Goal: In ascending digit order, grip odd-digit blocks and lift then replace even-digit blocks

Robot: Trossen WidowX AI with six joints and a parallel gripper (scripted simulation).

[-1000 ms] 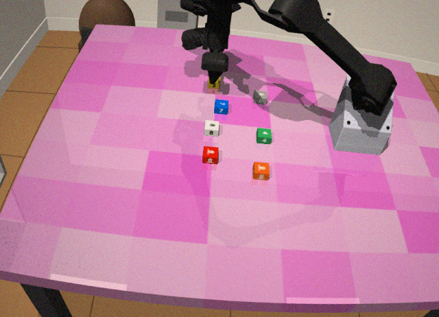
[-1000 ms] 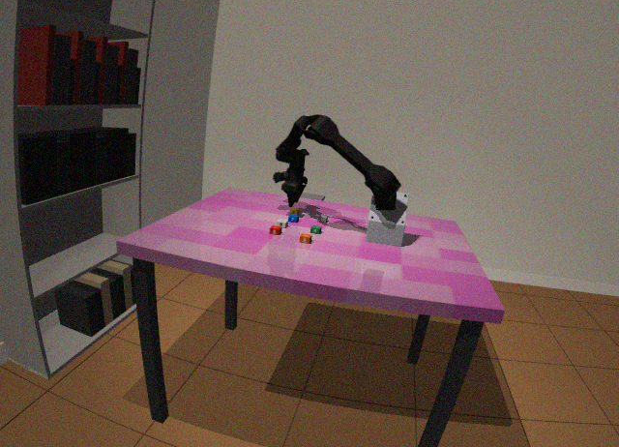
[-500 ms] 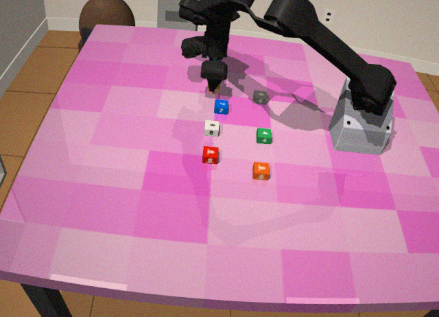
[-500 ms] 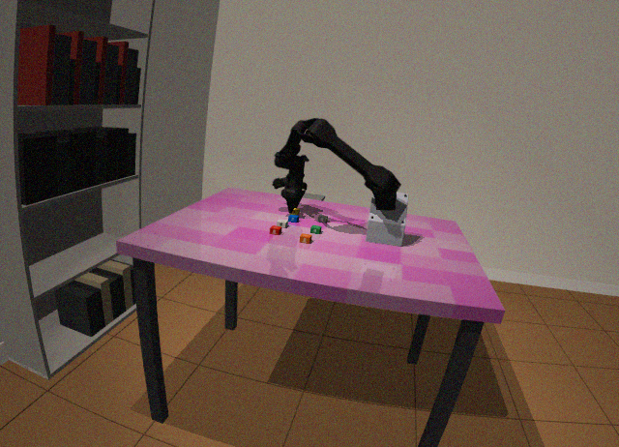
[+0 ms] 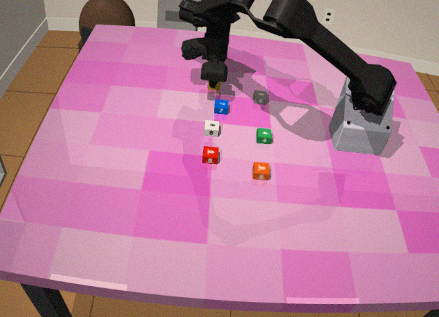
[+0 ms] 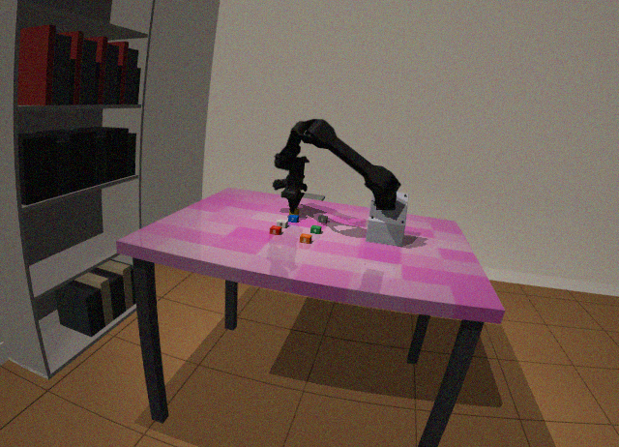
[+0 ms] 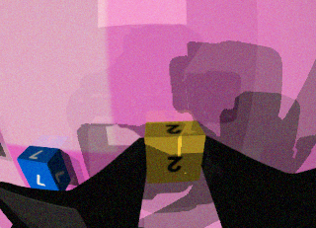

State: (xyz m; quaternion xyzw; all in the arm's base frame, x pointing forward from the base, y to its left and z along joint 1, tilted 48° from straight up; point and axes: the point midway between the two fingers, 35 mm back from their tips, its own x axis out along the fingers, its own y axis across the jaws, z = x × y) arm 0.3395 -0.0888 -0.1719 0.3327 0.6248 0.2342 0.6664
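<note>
Now: the yellow block 1 cm behind my gripper tip. Round my gripper tip: blue block 2 cm behind, 10 cm to the left; white block 1 cm ahead, 18 cm to the left; grey block 12 cm behind, 5 cm to the left.
</note>
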